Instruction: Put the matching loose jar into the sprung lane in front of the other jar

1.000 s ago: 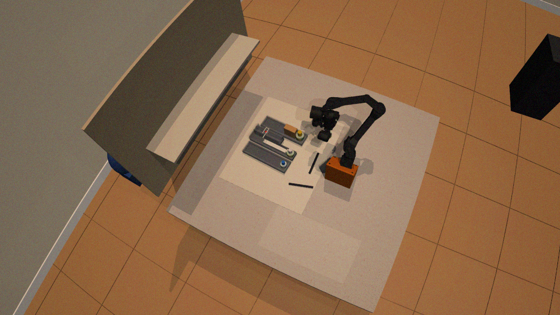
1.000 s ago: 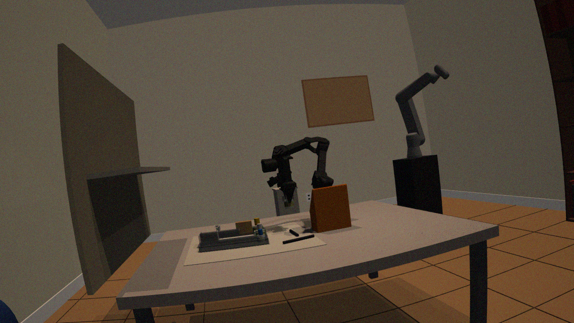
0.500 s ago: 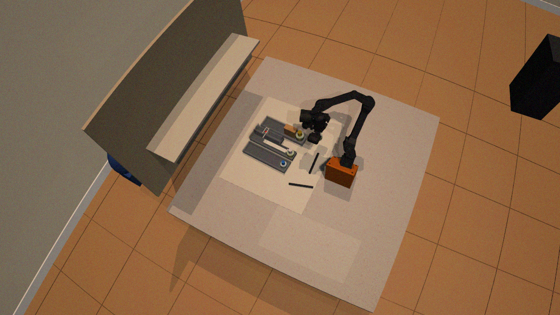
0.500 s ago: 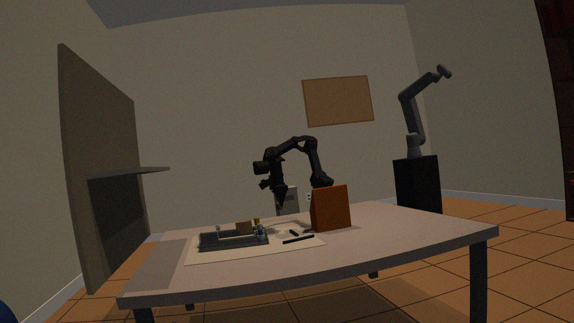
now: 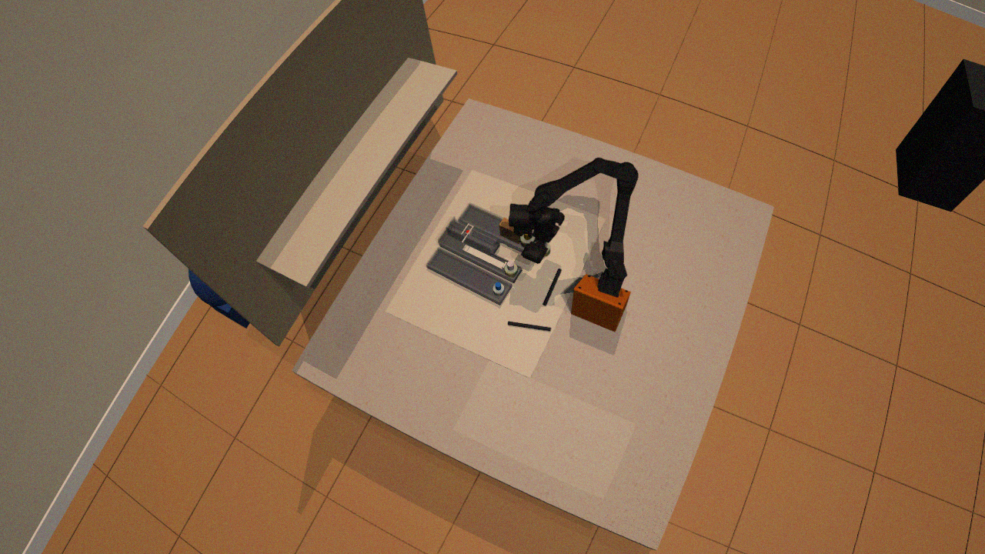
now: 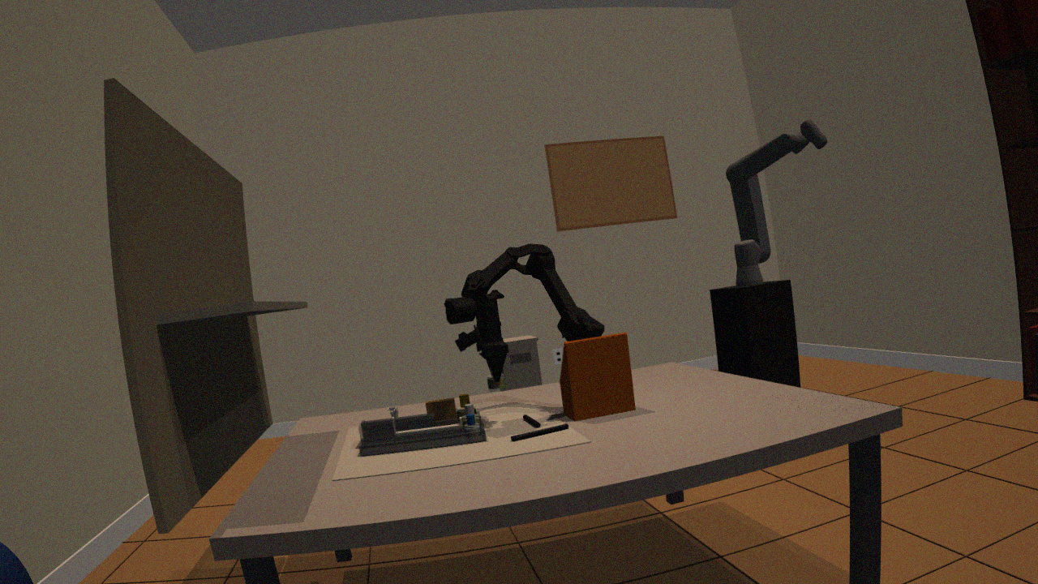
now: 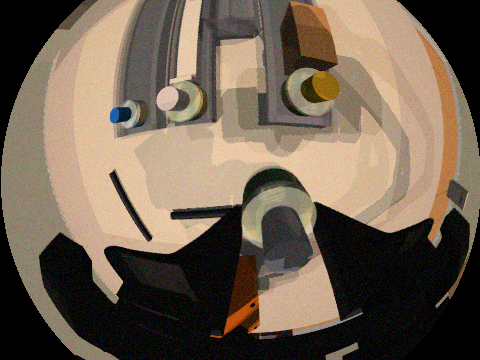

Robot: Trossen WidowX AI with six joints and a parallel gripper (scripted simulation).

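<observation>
The cream mat lies 150 mm ahead of my gripper tip, 110 mm below it and 40 mm to the left of it. The rest, counted from my gripper tip: shelf 600 mm ahead, 260 mm above, 10 mm to the right.
</observation>
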